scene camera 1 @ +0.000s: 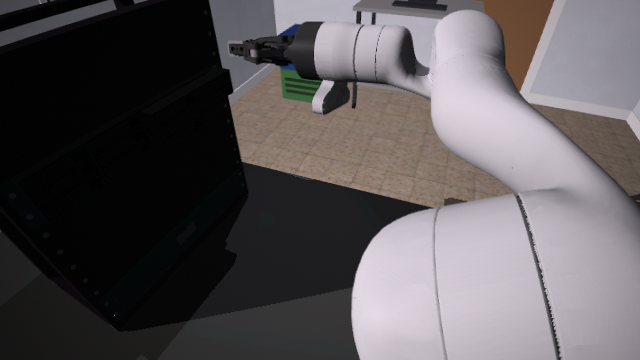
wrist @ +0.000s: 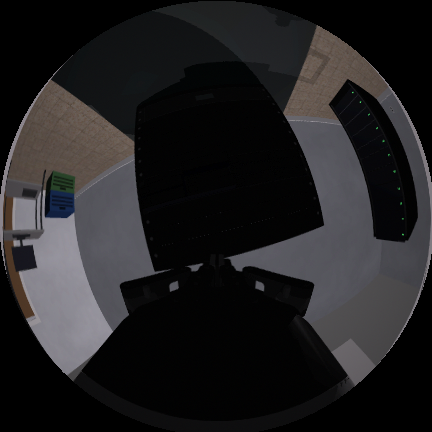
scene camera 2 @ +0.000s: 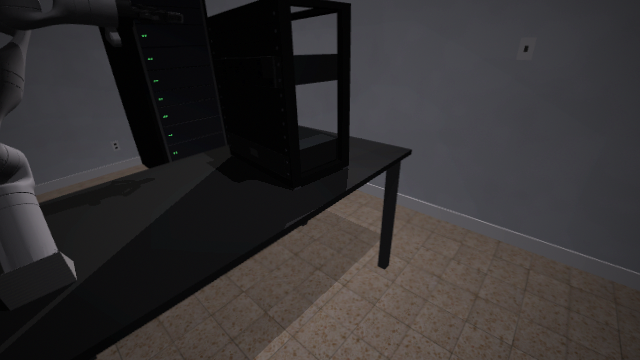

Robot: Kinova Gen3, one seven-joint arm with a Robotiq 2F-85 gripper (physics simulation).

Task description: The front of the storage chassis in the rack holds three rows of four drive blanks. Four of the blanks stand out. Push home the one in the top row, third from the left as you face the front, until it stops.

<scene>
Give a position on a black rack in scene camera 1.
126,158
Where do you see a black rack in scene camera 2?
256,71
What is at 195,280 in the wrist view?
My gripper.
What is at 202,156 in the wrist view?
A black rack.
</scene>
